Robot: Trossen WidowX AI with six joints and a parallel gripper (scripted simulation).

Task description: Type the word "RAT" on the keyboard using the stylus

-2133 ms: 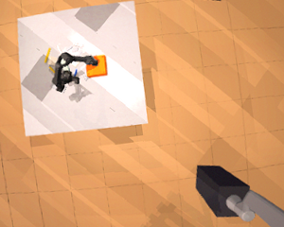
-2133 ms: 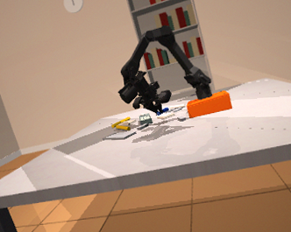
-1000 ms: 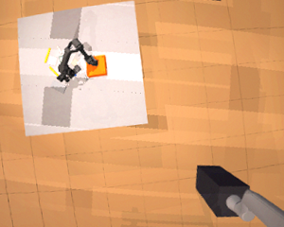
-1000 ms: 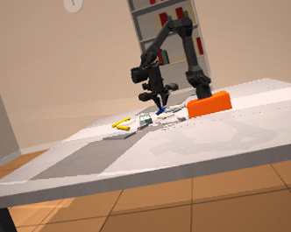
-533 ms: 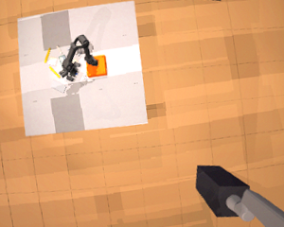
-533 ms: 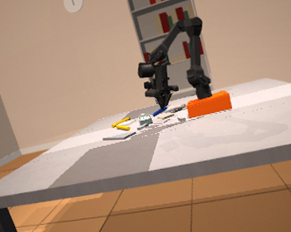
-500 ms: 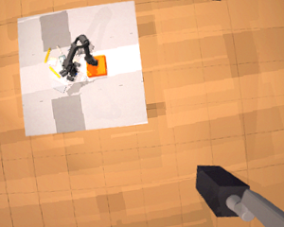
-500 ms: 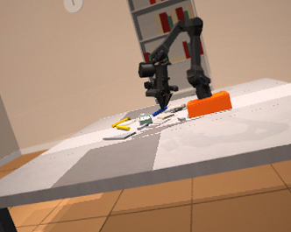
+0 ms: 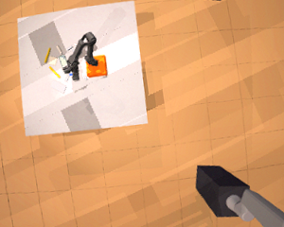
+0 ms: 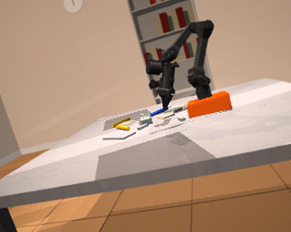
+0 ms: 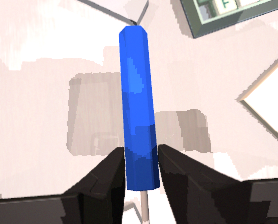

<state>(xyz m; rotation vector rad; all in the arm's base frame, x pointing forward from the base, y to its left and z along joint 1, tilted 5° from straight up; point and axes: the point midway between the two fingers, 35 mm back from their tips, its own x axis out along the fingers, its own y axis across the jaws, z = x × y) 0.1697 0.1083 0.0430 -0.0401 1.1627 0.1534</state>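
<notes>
The grey stylus tip lies 40 mm behind my gripper tip, 10 mm to the right of it and 10 mm above it. From my gripper tip the other things lie so: R key: 150 mm ahead, 100 mm to the right, 50 mm below; then blue stylus: right at my gripper tip; then flat grey pad: 210 mm ahead, 120 mm to the left, 60 mm below.
</notes>
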